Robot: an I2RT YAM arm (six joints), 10 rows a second.
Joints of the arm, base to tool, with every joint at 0 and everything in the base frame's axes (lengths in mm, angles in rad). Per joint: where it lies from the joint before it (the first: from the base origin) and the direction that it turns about. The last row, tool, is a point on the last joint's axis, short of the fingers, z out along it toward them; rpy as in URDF.
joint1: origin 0 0 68 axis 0 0 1
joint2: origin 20 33.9 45.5 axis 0 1 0
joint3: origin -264 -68.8 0 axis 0 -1 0
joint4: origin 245 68.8 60 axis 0 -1 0
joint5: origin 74 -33.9 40.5 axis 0 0 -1
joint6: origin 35.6 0 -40.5 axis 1 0 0
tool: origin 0 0 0 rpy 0 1.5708 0
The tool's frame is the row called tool.
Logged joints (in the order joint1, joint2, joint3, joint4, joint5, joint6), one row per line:
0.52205, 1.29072, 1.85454, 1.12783, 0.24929, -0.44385
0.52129, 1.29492, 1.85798, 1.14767, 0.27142, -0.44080
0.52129, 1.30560, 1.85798, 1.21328, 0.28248, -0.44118
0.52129, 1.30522, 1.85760, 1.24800, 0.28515, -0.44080
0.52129, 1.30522, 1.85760, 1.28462, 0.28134, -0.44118
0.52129, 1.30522, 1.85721, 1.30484, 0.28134, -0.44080
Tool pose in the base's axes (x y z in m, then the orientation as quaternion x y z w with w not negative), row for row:
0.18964, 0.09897, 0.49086, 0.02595, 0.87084, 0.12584, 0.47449
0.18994, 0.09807, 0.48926, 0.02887, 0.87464, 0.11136, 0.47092
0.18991, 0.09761, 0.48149, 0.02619, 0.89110, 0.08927, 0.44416
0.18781, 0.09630, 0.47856, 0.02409, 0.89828, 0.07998, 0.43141
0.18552, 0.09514, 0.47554, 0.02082, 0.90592, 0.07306, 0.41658
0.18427, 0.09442, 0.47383, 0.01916, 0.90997, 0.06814, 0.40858
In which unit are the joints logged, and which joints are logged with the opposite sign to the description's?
The joints are logged in radians. Opposite sign: joint4, joint6.
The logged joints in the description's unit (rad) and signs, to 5 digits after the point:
0.52205, 1.29072, 1.85454, -1.12783, 0.24929, 0.44385
0.52129, 1.29492, 1.85798, -1.14767, 0.27142, 0.44080
0.52129, 1.30560, 1.85798, -1.21328, 0.28248, 0.44118
0.52129, 1.30522, 1.85760, -1.24800, 0.28515, 0.44080
0.52129, 1.30522, 1.85760, -1.28462, 0.28134, 0.44118
0.52129, 1.30522, 1.85721, -1.30484, 0.28134, 0.44080

